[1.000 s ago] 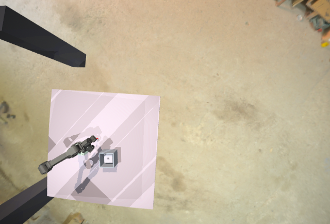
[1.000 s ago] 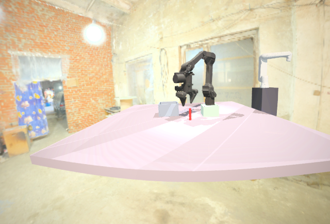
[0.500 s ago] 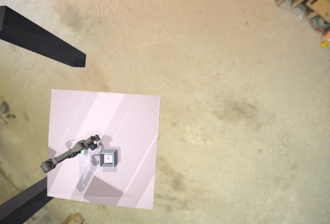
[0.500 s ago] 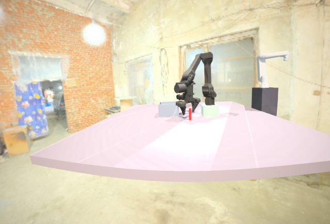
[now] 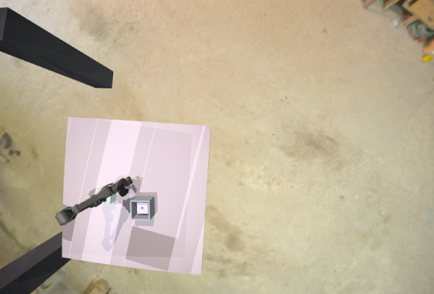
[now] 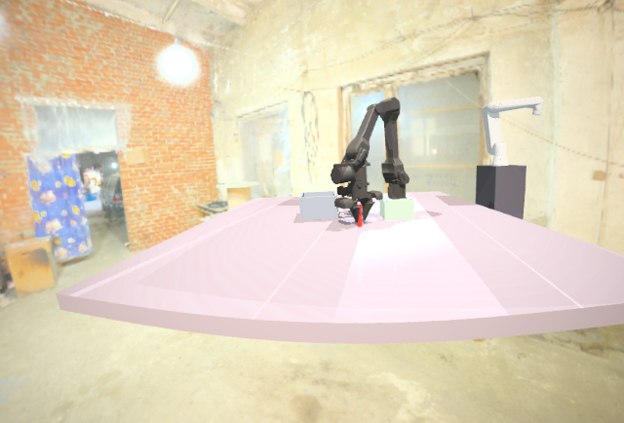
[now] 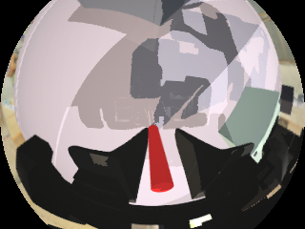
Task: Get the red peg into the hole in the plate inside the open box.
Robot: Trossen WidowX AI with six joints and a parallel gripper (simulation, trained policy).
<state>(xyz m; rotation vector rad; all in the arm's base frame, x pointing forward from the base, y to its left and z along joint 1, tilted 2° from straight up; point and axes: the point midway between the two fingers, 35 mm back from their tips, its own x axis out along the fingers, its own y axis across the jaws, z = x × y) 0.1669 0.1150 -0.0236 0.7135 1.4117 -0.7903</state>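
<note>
My gripper tip is 18 cm to the left of the pale plate, 17 cm short of it and 3 cm below it. Also, from my gripper tip: grey box: 18 cm to the right, 17 cm ahead, 1 cm above; then red peg: 2 cm above, 1 cm to the left.
</note>
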